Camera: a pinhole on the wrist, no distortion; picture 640 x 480 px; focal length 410.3 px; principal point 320.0 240.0 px. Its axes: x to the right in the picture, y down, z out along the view. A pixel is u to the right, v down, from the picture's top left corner.
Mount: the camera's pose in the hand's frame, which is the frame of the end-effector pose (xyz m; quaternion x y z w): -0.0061 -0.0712 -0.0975 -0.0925 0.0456 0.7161 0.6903
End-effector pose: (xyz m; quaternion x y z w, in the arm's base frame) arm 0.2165 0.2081 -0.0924 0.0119 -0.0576 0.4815 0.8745
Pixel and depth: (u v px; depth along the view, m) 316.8 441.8 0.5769
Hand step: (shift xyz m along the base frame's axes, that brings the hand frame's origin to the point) -0.2344 -0.2983 0.4095
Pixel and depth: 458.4 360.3 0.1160
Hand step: -0.0166 -0.0483 0.0011
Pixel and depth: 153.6 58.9 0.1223
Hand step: 0.0976 -0.0188 0.0428
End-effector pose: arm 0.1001 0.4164 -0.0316 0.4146 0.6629 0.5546 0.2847
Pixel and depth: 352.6 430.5 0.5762
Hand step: 0.5416 -0.0489 -0.0527
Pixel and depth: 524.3 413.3 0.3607
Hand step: 0.3090 -0.0509 0.1007
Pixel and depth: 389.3 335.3 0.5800
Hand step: 0.4920 0.0674 0.0136
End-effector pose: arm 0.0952 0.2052 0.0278 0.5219 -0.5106 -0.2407 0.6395
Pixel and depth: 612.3 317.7 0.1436
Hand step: -0.0486 0.0488 0.0308
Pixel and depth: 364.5 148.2 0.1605
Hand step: -0.0414 -0.0471 -0.0164
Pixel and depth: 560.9 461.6 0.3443
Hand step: -0.2924 0.1697 0.0679
